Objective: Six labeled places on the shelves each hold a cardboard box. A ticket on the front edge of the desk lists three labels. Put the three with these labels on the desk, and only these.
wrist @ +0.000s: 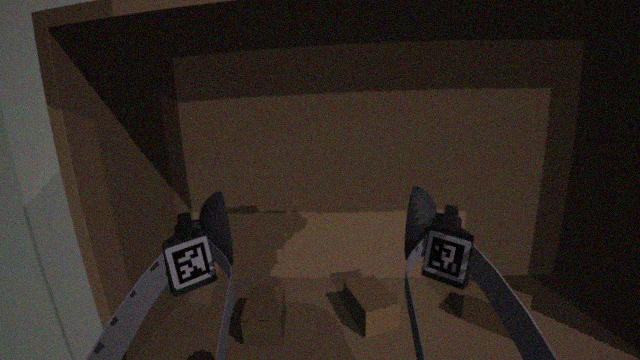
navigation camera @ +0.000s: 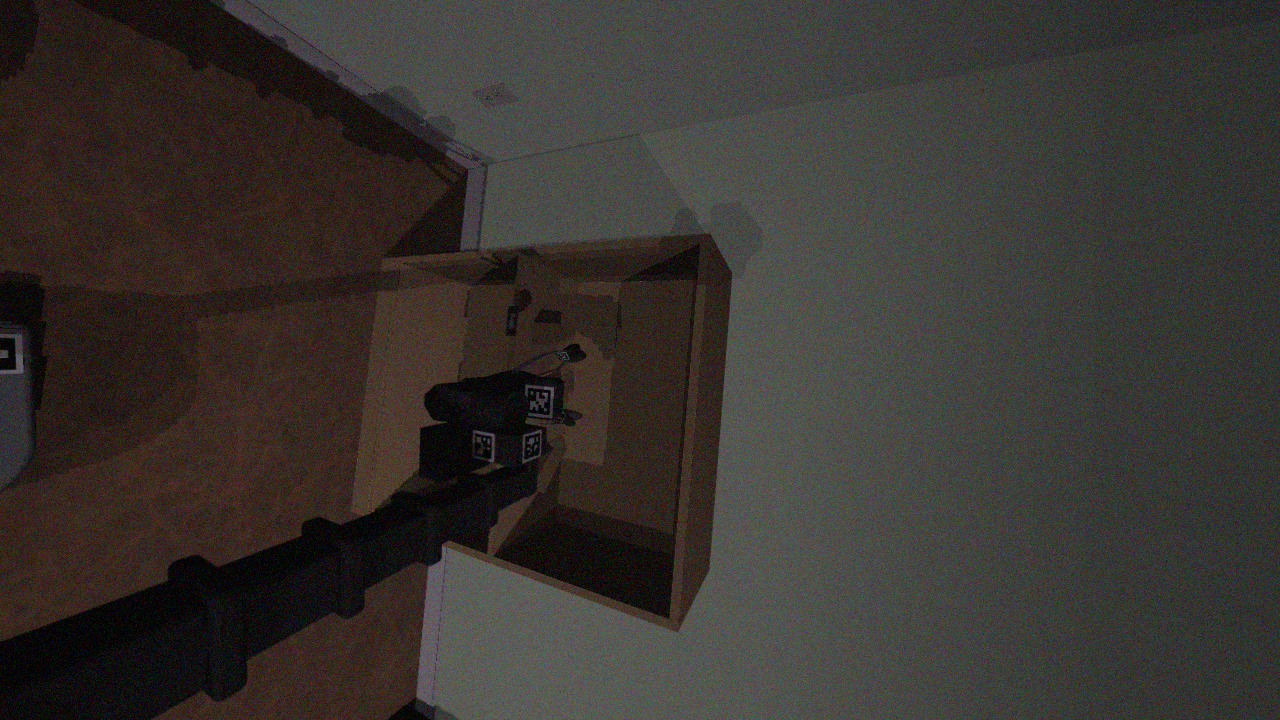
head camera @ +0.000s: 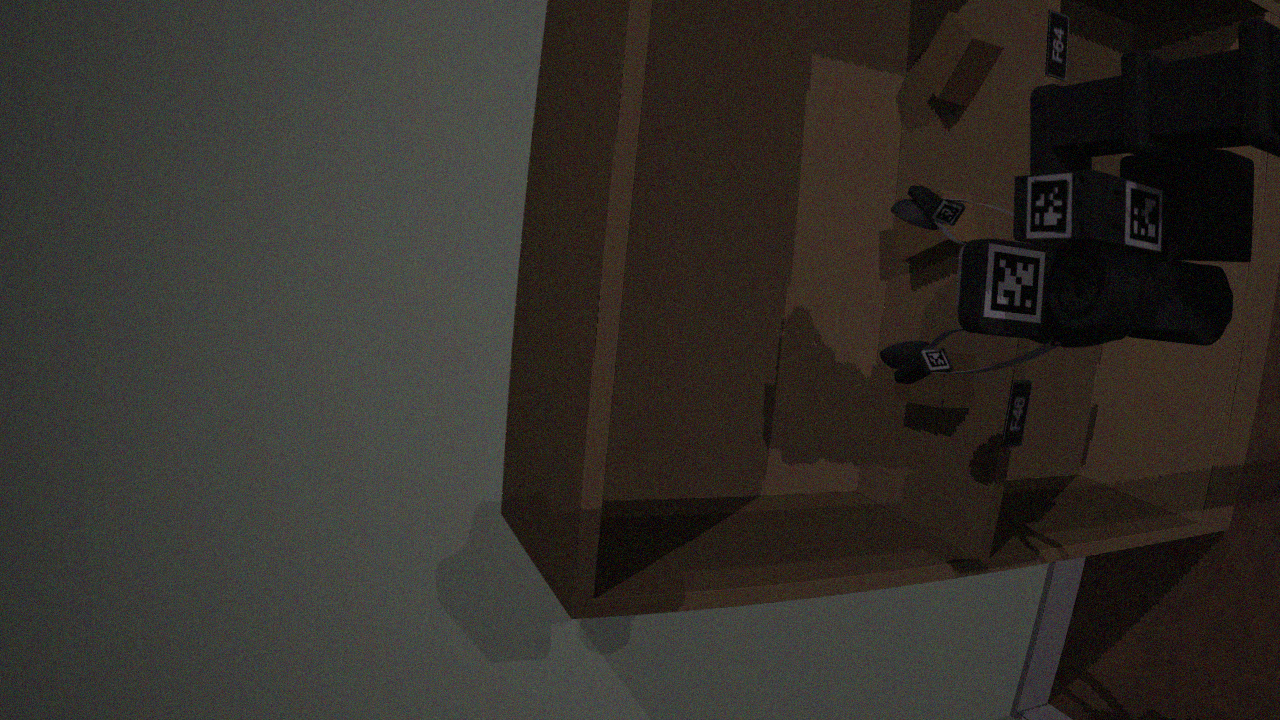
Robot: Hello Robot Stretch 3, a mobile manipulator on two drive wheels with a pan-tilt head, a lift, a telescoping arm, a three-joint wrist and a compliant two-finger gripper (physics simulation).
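Frame: origin at the robot's base, x ahead, y left, z up, level; centimetres.
Where they show: gripper, fingertip midpoint: (wrist: 318, 214) (navigation camera: 579, 384) (head camera: 896, 283).
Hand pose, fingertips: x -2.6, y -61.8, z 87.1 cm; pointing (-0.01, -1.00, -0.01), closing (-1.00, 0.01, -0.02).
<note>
Each offset is from my fingertips to the centre of the thing. "pt": to the spot under its first point.
My gripper (head camera: 908, 284) (navigation camera: 571, 385) (wrist: 318, 214) is open and empty, reaching into the upper compartment of the shelf unit with its fingers above the boxes. The middle cardboard box {dx -8.2, dy -27.3, dz -26.6 cm} (head camera: 932, 263) (wrist: 374, 306) lies lower, between the finger lines in the wrist view. The left box {dx +9.4, dy -26.0, dz -26.6 cm} (head camera: 935, 418) (navigation camera: 547, 317) (wrist: 263, 318) stands near the label reading like F46 {dx +12.3, dy -15.6, dz -30.8 cm} (head camera: 1017, 412) (navigation camera: 512, 320). The right box {dx -28.5, dy -23.5, dz -26.6 cm} (head camera: 971, 80) (wrist: 477, 310) lies turned behind the label F64 {pt dx -29.0, dy -10.9, dz -30.7 cm} (head camera: 1057, 44), partly behind a finger in the wrist view. The middle label is hidden. The desk and ticket do not show.
The wooden shelf unit (head camera: 617, 268) (navigation camera: 702, 429) (wrist: 75, 150) encloses the fingers with its top board, sides and back. My arm (navigation camera: 358, 564) reaches in from the lower left of the navigation view. A wall (head camera: 268, 268) (navigation camera: 939, 358) stands behind the unit.
</note>
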